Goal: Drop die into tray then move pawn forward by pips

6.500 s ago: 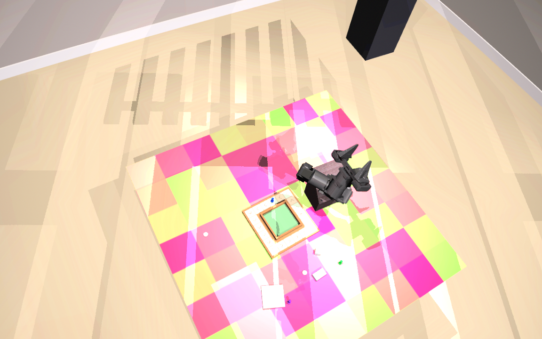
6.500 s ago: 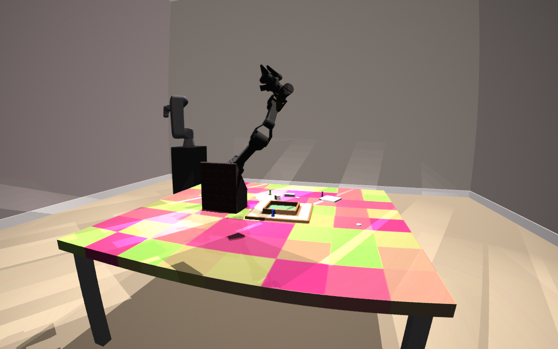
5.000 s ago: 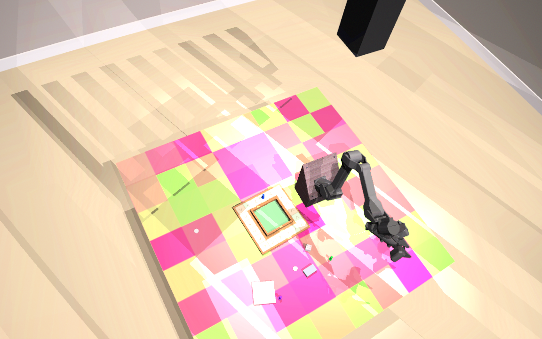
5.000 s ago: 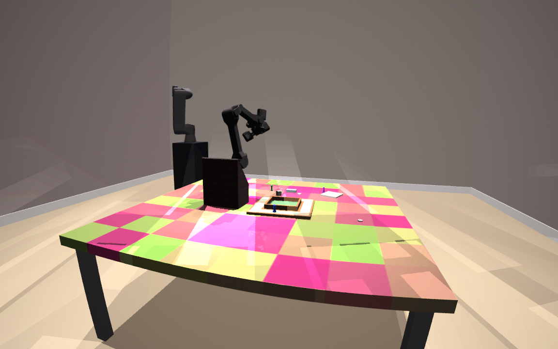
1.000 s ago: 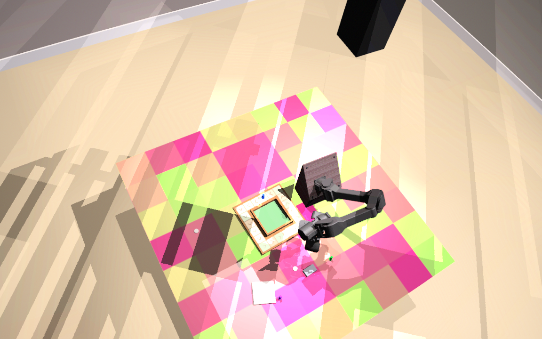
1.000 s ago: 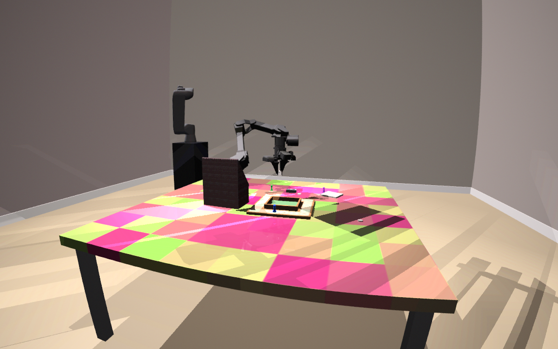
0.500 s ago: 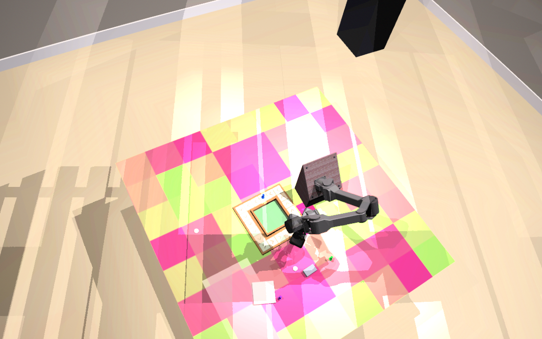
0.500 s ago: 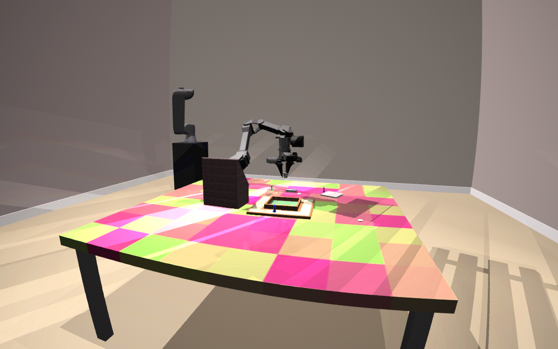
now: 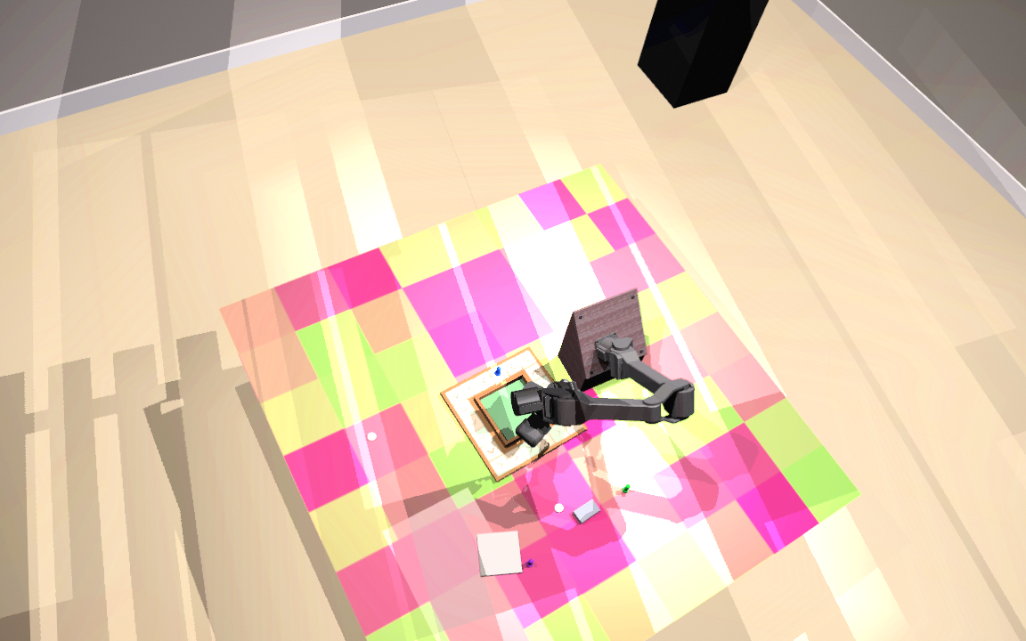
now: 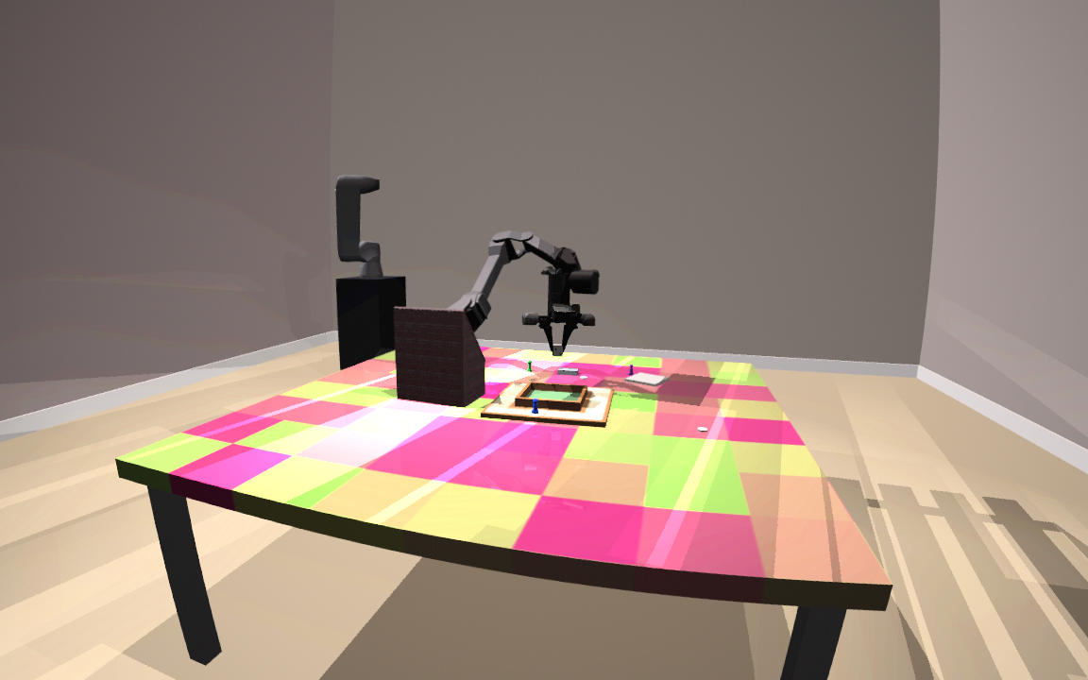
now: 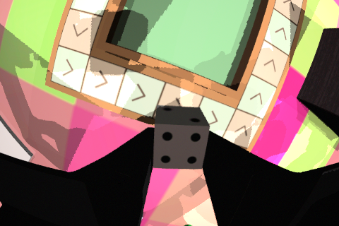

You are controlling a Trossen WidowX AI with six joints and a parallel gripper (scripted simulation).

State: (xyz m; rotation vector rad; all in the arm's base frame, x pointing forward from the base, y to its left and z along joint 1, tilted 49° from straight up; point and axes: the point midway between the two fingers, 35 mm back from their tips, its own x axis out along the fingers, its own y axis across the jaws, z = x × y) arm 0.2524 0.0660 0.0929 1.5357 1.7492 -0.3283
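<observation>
The blue pawn is 22 cm to the right of my gripper tip, 9 cm below it and 1 cm ahead of it. Round my gripper tip: white card: 22 cm to the left, 22 cm ahead, 11 cm below; green dice tray: 11 cm below, 10 cm to the right, 2 cm ahead; green pin: 22 cm to the left, 14 cm behind, 10 cm below.
</observation>
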